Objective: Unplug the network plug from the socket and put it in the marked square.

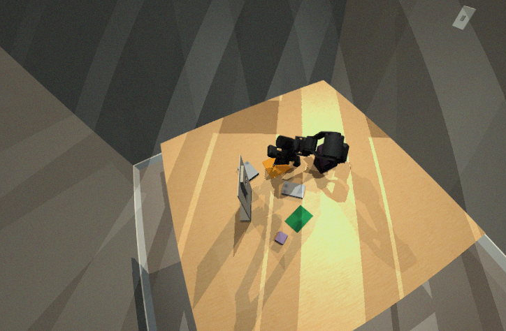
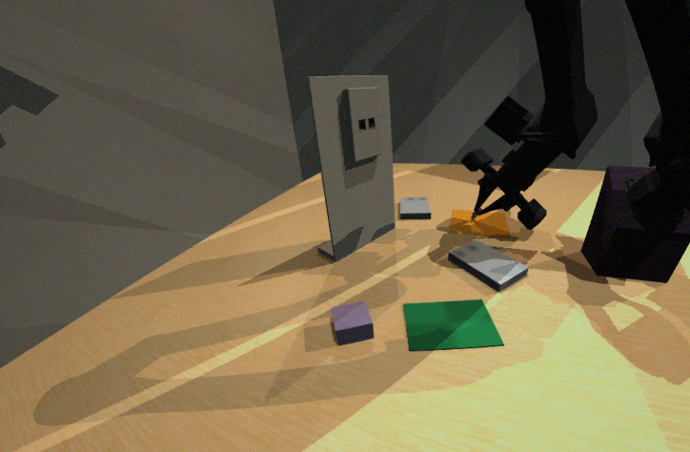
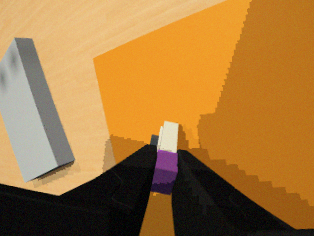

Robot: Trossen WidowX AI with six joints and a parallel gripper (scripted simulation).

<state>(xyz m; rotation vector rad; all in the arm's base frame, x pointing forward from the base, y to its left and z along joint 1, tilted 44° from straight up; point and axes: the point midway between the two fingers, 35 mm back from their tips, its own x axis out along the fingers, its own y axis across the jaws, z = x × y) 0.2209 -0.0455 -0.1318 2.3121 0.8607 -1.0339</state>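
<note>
Right now the network plug is right at my gripper tip. Round my gripper tip: green square: 31 cm to the left, 4 cm ahead, 2 cm below; then grey upright panel: 21 cm ahead, 13 cm to the left, 12 cm above; then orange square: 2 cm below, 1 cm behind.
</note>
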